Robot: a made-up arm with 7 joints.
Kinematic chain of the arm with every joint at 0, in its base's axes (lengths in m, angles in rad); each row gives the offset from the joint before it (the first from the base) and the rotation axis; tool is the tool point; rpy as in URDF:
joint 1: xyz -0.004 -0.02 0.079 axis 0 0.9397 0.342
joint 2: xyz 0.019 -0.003 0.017 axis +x
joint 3: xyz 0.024 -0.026 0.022 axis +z
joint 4: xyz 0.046 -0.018 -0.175 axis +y
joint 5: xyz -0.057 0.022 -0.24 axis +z
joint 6: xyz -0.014 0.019 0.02 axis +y
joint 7: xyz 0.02 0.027 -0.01 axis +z
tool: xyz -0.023 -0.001 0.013 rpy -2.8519 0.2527 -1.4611
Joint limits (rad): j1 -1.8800..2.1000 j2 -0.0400..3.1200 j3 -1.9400..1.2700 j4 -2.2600..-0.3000 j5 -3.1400..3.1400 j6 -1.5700..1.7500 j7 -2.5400..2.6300
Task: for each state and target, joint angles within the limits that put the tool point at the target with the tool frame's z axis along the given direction. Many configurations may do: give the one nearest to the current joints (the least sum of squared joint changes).
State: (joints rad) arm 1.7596 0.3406 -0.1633 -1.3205 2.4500 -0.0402 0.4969
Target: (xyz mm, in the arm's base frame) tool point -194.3 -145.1 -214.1 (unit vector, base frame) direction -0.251 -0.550 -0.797
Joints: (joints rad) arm 1.5641 0.2942 -0.6531 -1.5373 2.6682 -0.0466 0.5775
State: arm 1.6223 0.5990 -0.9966 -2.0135 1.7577 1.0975 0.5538
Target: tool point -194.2 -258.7 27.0 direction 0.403 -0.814 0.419
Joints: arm 2.0473 0.7140 -1.4447 -2.1640 1.9692 1.0676 0.5034
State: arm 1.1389 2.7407 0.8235 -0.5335 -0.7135 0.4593 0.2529
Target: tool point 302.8 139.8 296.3 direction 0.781 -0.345 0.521
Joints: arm 0.6471 2.7523 0.2461 -0.5009 -1.1146 0.6841 0.6699
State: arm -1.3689 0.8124 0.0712 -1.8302 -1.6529 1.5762 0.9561
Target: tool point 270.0 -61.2 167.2 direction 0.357 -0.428 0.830
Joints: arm -0.7213 1.4036 -0.5171 -2.2010 -0.9755 0.9310 0.3428
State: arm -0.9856 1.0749 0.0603 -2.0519 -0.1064 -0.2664 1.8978
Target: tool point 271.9 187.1 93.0 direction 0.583 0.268 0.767
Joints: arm -0.3018 0.7805 0.4920 -1.4878 -0.0017 -0.5759 1.7084
